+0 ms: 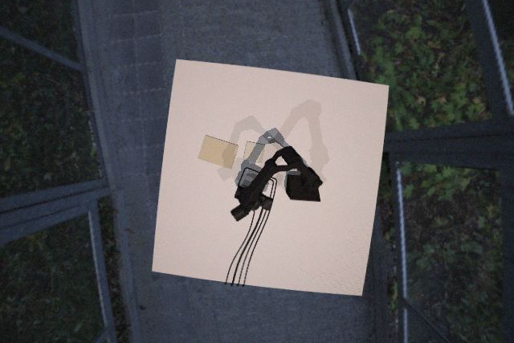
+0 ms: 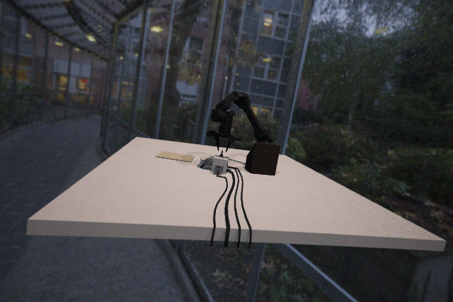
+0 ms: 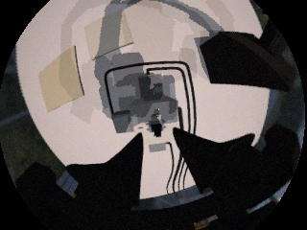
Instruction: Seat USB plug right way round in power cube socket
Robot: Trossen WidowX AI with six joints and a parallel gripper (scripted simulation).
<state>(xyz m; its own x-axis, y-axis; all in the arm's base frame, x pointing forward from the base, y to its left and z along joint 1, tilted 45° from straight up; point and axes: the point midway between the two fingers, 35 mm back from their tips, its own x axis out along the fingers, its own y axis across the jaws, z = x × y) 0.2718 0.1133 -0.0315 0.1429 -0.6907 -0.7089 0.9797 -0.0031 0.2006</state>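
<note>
My gripper tip is now 2 cm above the USB plug. Round my gripper tip: flat tan card: 26 cm ahead, 17 cm to the right, 10 cm below.
</note>
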